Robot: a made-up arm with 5 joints.
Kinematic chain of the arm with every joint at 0, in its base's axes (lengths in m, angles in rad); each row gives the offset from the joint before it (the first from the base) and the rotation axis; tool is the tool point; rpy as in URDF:
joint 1: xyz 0 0 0.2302 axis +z
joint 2: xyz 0 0 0 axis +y
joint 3: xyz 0.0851 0 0.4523 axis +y
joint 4: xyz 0.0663 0 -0.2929 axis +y
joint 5: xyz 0.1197 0 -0.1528 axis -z
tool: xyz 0 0 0 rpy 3.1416 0 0
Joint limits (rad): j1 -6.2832..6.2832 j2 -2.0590..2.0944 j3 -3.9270..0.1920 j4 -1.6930..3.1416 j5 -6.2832..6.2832
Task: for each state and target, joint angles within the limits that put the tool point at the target. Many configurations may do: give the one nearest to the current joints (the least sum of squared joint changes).
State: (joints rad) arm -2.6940 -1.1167 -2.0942 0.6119 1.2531
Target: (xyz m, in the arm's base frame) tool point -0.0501 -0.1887 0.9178
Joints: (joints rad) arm -1.8303 -0.6421 -1.4793 0.8754 1.2531
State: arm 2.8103 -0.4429 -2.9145 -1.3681 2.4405
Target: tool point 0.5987 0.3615 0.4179
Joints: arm 3.6848 -1.1092 -3.0482 -1.2090 2.4405
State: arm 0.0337 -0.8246 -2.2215 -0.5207 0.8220
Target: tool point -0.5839 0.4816 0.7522
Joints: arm -0.6897 -1.1652 -2.4076 -0.3358 0.8220
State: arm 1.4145 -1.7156 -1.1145 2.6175 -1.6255
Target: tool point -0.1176 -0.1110 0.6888
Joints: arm 0.7565 -1.2185 -1.5213 2.2181 -1.6255
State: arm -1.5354 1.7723 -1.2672 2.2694 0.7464
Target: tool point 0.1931 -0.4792 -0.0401
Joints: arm -1.1877 1.2423 -1.8015 2.1112 0.7464
